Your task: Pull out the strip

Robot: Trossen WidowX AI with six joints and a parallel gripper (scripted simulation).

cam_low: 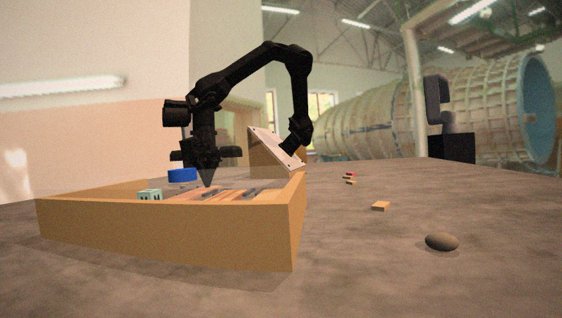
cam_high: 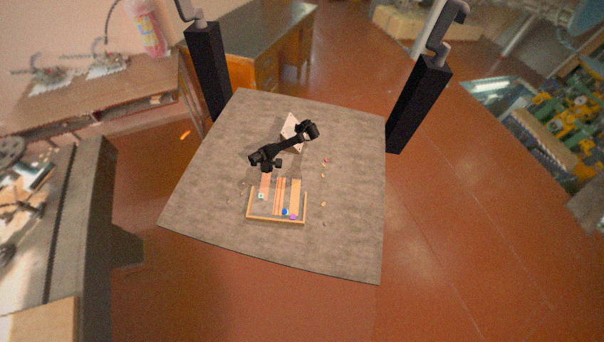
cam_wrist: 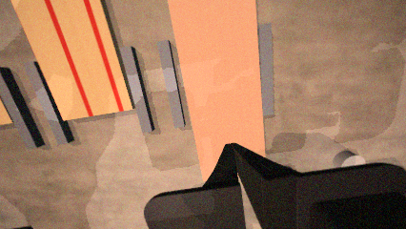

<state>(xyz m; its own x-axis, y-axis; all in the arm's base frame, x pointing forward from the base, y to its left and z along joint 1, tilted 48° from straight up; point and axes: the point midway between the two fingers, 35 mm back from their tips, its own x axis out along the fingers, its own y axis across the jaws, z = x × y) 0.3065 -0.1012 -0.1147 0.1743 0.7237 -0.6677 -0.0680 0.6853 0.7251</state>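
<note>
Now: the salmon strip 90 mm ahead of my gripper tip and 10 mm to the left of it.
</note>
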